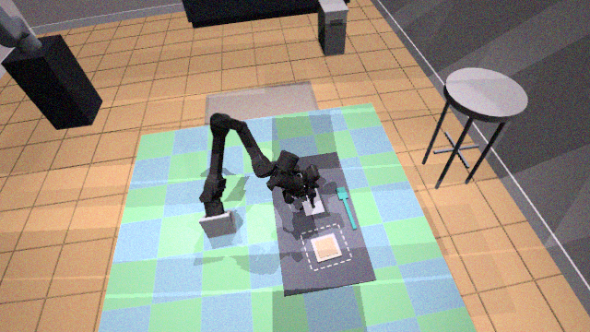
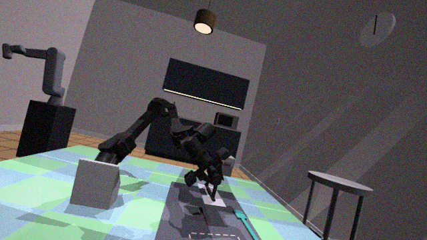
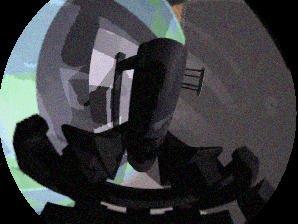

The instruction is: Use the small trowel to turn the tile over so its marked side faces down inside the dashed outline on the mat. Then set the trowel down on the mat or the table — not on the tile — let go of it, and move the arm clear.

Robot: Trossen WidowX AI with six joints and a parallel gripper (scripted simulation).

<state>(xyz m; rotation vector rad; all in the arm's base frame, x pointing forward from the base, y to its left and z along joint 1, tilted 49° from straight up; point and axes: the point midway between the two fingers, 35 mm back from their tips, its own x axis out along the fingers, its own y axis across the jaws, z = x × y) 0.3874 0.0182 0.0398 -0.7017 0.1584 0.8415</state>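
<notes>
Now: gripper tip 20 mm past the dark-handled float, 10 mm to the left of it and 10 mm above it. The rest, counted from my gripper tip: teal trowel 130 mm ahead, 10 mm to the right, 130 mm below; mat 10 mm behind, 30 mm to the right, 150 mm below; tile 10 mm ahead, 200 mm to the right, 130 mm below.
</notes>
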